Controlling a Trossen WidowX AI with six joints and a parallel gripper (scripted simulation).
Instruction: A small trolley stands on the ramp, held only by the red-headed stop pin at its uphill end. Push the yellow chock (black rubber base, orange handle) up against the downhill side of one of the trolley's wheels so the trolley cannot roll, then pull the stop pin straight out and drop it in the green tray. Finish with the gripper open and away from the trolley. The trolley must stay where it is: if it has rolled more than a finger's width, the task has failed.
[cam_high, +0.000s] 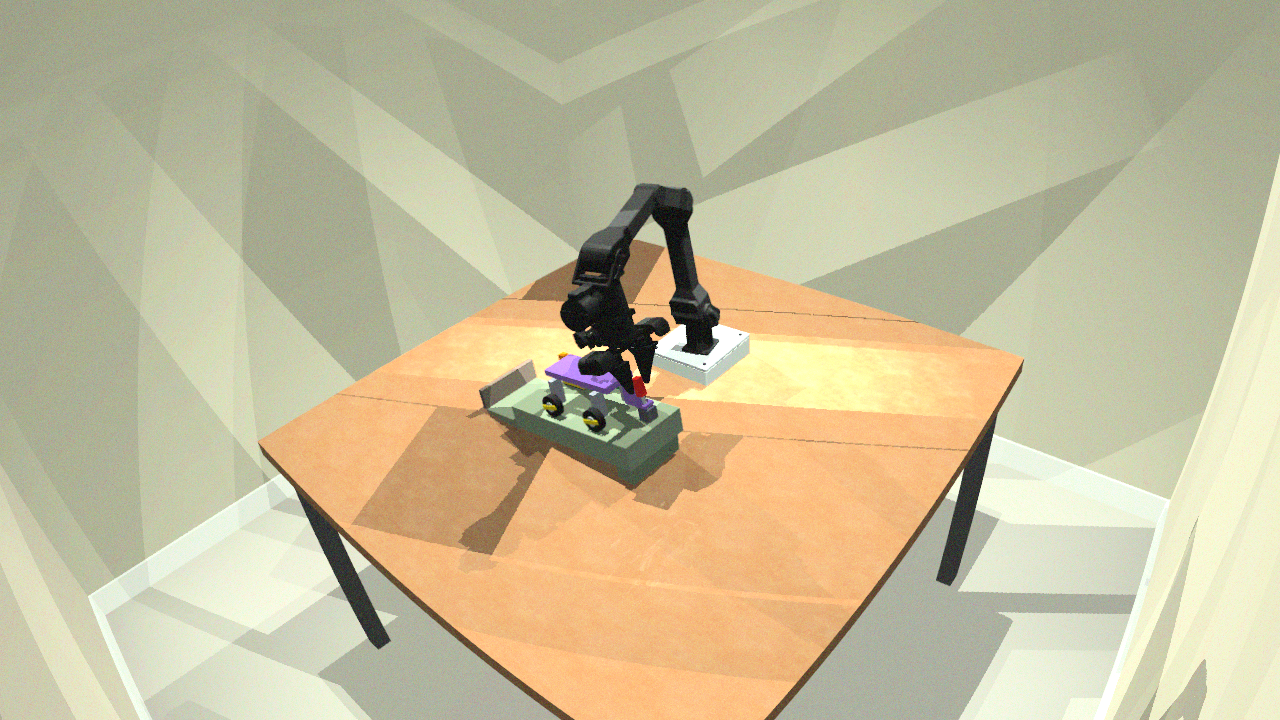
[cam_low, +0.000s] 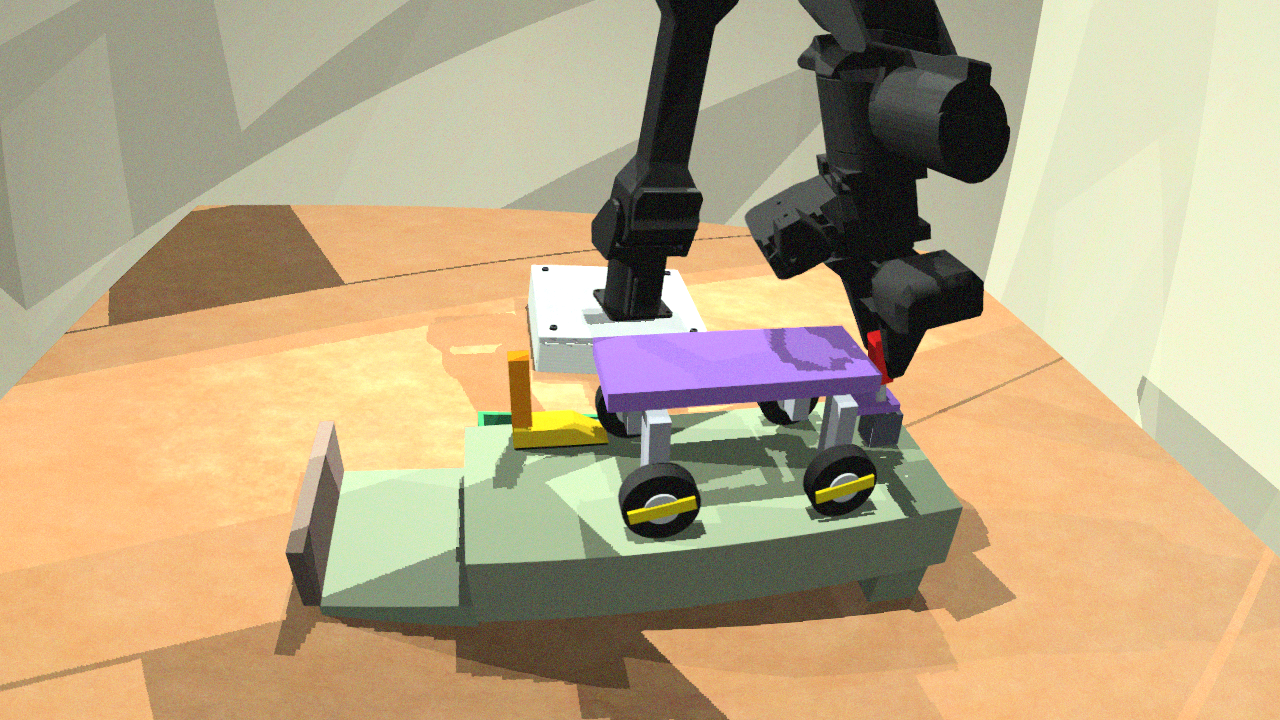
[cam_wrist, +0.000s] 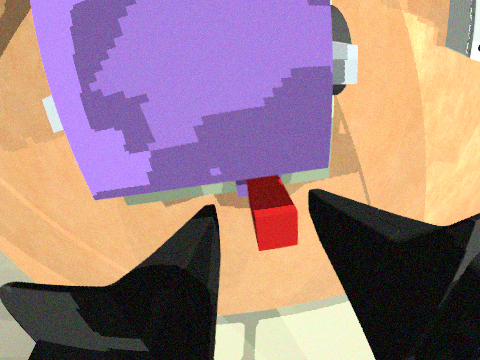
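Right now the red-headed stop pin is 2 cm below my gripper tip. Round my gripper tip: purple trolley 11 cm to the right, 4 cm below; then pale green ramp 11 cm to the right, 10 cm below; then yellow chock 20 cm to the right, 8 cm behind, 7 cm below.
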